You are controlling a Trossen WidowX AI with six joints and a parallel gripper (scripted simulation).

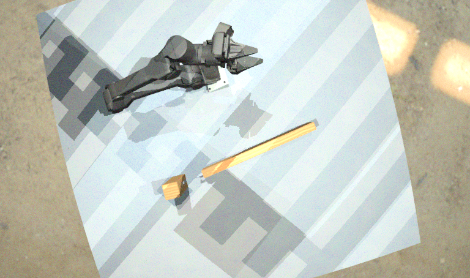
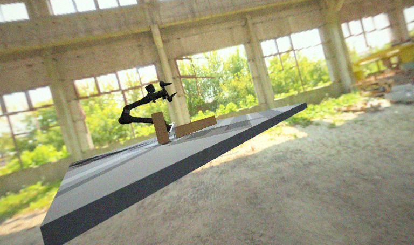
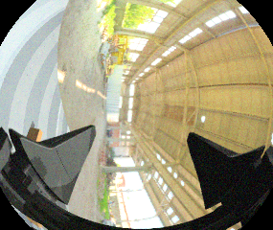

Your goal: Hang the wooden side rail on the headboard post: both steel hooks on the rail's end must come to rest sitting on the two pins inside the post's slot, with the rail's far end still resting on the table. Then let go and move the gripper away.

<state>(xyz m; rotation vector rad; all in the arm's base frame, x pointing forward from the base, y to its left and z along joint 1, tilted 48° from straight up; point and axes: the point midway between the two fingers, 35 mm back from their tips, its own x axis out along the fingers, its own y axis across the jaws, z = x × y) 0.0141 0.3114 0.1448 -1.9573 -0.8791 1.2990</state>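
My gripper tip is 310 mm short of the headboard post, 350 mm to the left of it and 320 mm above it.
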